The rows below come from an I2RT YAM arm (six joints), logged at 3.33 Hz.
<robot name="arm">
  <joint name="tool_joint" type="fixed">
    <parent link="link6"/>
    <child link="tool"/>
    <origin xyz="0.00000 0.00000 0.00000" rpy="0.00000 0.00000 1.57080"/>
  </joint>
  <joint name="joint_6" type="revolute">
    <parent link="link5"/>
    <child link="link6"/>
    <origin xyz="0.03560 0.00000 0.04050" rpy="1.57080 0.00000 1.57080"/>
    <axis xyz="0 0 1"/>
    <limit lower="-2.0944" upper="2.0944"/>
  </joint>
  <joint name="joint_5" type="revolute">
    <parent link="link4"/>
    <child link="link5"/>
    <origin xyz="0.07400 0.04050 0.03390" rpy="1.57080 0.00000 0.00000"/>
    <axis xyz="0 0 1"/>
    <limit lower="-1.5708" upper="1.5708"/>
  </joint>
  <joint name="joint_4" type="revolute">
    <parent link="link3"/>
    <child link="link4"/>
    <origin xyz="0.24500 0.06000 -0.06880" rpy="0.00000 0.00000 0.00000"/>
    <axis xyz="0 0 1"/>
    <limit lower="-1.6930" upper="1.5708"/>
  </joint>
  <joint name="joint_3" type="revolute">
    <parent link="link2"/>
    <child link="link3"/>
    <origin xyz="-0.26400 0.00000 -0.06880" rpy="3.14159 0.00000 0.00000"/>
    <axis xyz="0 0 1"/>
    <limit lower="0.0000" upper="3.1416"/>
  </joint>
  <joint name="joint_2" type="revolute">
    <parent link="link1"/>
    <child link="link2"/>
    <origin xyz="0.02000 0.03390 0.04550" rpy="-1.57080 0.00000 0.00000"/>
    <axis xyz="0 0 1"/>
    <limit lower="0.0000" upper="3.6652"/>
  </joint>
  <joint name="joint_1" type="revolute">
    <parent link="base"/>
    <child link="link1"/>
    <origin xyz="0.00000 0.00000 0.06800" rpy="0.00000 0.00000 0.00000"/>
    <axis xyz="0 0 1"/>
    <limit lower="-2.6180" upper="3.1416"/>
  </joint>
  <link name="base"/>
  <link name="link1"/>
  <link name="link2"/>
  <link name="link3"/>
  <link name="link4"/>
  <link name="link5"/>
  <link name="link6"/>
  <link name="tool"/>
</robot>
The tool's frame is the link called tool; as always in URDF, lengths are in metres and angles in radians.
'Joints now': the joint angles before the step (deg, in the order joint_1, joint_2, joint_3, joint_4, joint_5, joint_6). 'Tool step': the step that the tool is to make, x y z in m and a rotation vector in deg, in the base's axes. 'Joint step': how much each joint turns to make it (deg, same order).
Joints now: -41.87 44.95 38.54 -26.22 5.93 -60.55
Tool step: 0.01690 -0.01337 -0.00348 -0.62 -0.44 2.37
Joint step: 0.05 5.49 0.51 5.84 -1.88 -1.39
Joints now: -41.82 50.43 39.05 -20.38 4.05 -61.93
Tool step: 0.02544 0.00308 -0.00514 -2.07 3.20 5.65
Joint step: 5.44 5.01 1.00 3.10 1.75 -3.19
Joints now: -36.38 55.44 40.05 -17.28 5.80 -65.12
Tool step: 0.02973 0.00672 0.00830 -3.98 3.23 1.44
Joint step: 6.69 5.55 4.40 0.85 7.17 -1.46
